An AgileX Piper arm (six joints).
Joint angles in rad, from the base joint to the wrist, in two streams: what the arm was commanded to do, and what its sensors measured. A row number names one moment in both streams.
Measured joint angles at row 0: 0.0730 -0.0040 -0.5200 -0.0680 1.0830 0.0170
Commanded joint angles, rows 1 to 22: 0.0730 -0.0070 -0.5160 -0.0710 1.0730 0.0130; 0.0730 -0.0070 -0.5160 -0.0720 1.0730 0.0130; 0.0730 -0.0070 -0.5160 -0.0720 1.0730 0.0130; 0.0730 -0.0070 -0.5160 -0.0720 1.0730 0.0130; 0.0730 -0.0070 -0.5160 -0.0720 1.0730 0.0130; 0.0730 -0.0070 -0.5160 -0.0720 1.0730 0.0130; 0.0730 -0.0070 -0.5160 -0.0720 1.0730 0.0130; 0.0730 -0.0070 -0.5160 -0.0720 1.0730 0.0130; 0.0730 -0.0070 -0.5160 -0.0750 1.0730 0.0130; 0.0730 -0.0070 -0.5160 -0.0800 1.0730 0.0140; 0.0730 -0.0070 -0.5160 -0.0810 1.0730 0.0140; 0.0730 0.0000 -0.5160 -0.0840 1.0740 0.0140; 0.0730 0.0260 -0.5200 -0.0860 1.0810 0.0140; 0.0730 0.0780 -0.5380 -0.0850 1.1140 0.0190; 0.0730 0.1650 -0.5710 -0.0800 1.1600 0.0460; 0.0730 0.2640 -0.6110 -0.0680 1.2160 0.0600; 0.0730 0.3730 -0.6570 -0.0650 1.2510 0.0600; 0.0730 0.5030 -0.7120 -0.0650 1.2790 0.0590; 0.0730 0.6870 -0.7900 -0.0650 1.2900 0.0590; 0.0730 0.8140 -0.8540 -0.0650 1.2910 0.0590; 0.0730 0.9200 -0.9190 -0.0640 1.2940 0.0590; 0.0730 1.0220 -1.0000 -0.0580 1.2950 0.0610
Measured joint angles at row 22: 0.0730 0.8920 -0.9120 -0.0660 1.2180 0.0580
